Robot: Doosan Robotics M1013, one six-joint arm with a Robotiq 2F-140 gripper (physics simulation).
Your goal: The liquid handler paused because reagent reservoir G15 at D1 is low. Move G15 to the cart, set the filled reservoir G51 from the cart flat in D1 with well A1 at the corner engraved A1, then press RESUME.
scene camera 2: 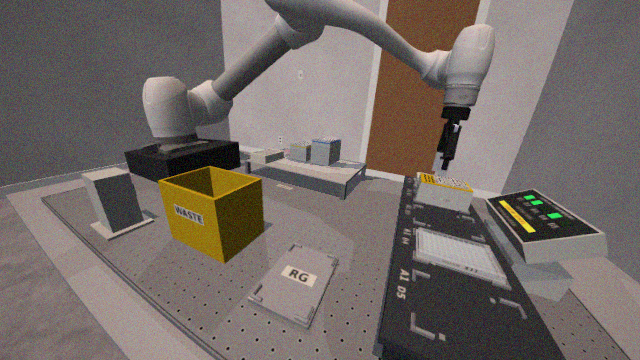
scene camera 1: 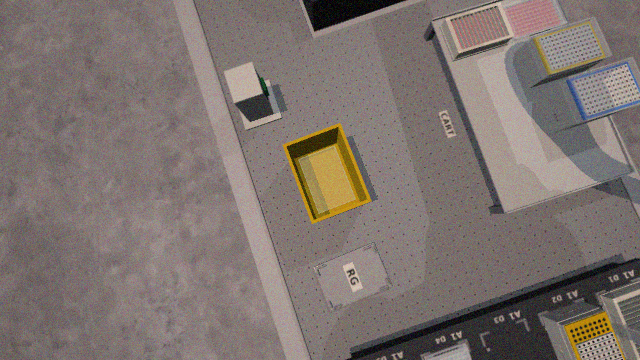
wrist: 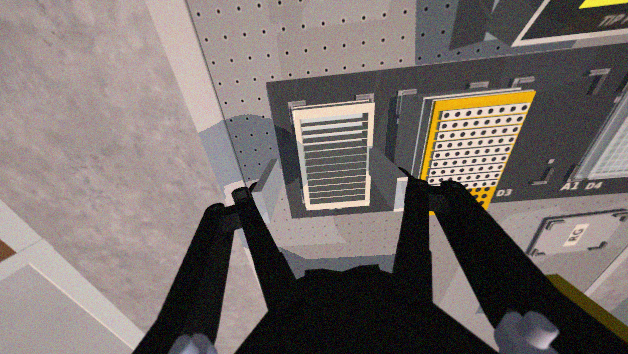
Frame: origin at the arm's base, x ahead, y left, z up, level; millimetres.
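Seen in the pictures: gripper, fingertip midpoint: (scene camera 2: 437, 175) (wrist: 324, 166); arm's base at its link origin: (scene camera 2: 179, 147).
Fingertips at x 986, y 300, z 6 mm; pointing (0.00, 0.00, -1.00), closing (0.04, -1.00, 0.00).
Offsets run from my fingertips to a thing's top centre. "spot": to the spot under its first point.
The reservoir at D1 {dy -14, dx -2, dz -9 mm} (wrist: 335, 160) (scene camera 1: 631, 315), taken as G15, has a beige rim and pale, nearly colourless troughs; its label is not readable. My gripper (wrist: 324, 166) (scene camera 2: 444, 164) is open and empty, pointing down above the D1 end of the deck. In the wrist view its pads stand left and right of the reservoir's lower half, apart from it; the exact height is unclear. A beige-rimmed reservoir with red troughs {dy -107, dx -658, dz -8 mm} (scene camera 1: 480, 31) (scene camera 2: 267, 156), probably G51, lies flat on the cart (scene camera 1: 505, 197) (scene camera 2: 320, 182). The control panel {spot: dy -321, dx +161, dz +36 mm} (scene camera 2: 560, 225) shows green squares and a yellow bar; RESUME is not legible.
A yellow tip rack {dy -138, dx +2, dz +25 mm} (wrist: 475, 145) (scene camera 2: 445, 192) stands close beside D1. A clear plate {dy -386, dx +9, dz -26 mm} (scene camera 2: 457, 255) sits at D4. A pink plate {dy +28, dx -659, dz -26 mm} (scene camera 1: 535, 17), a yellow-rimmed box {dy +28, dx -551, dz +31 mm} (scene camera 1: 570, 47) and a blue-rimmed box {dy +29, dx -443, dz +64 mm} (scene camera 1: 605, 90) are on the cart. The waste bin {dy -510, dx -450, dz +35 mm} (scene camera 2: 240, 220) stands near the RG plate {dy -518, dx -229, dz -86 mm} (scene camera 2: 287, 295).
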